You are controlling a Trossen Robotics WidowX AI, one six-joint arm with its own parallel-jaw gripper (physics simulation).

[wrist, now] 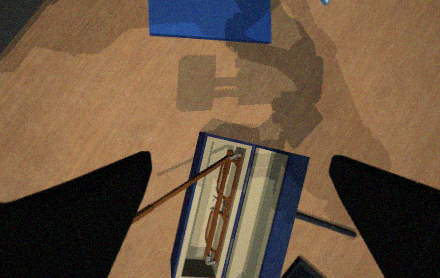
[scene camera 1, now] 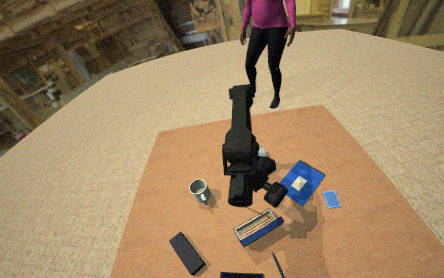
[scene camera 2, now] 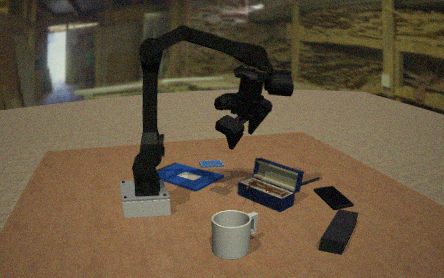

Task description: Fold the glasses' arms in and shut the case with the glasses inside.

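Pixels of known places: gripper, fingertip midpoint: (wrist: pixel 241 161) (scene camera 1: pixel 268 193) (scene camera 2: pixel 240 141); arm's base at its link origin: (scene camera 2: pixel 146 191).
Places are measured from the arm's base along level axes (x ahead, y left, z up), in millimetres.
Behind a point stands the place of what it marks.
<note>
The blue glasses case (scene camera 1: pixel 264 235) @(x 383, y 22, z 36 mm) (scene camera 2: pixel 270 201) @(x 323, y -58, z -34 mm) (wrist: pixel 295 195) @(x 356, y 61, z 40 mm) stands open on the table, its pale-lined lid tilted up along one long side. The brown glasses (scene camera 2: pixel 268 189) @(x 334, y -8, z -20 mm) (wrist: pixel 215 227) @(x 343, y -18, z -19 mm) lie in its tray. One glasses arm (scene camera 1: pixel 257 212) (wrist: pixel 185 187) sticks out over the tray's wall, on the side away from the lid; the other seems to lie along the frame. My gripper (scene camera 2: pixel 241 140) @(x 266, y 46, z 109 mm) (wrist: pixel 241 162) @(x 266, y 46, z 109 mm) is open and empty, high above the table. In the wrist view the case shows between and below the fingertips, its near end cut off.
A grey mug (scene camera 1: pixel 199 190) @(x 140, y -260, z -47 mm) (scene camera 2: pixel 230 235) @(x 152, y -280, z 12 mm), a blue book (scene camera 1: pixel 311 178) @(x 133, y 281, z -47 mm) (wrist: pixel 210 20) @(x 189, y 164, z -47 mm), a light blue card (scene camera 1: pixel 331 199) @(x 250, y 335, z -50 mm) (scene camera 2: pixel 211 163) @(x 247, y 331, z -50 mm), a dark block (scene camera 1: pixel 186 253) @(x 435, y -269, z -20 mm) (scene camera 2: pixel 340 231) @(x 409, y -305, z -20 mm) and a black phone (scene camera 2: pixel 333 197) @(x 525, y -77, z -47 mm) lie around the case. A dark pen (scene camera 2: pixel 310 180) @(x 518, y 73, z -47 mm) (wrist: pixel 325 224) @(x 496, y 70, z -46 mm) lies behind the lid.
</note>
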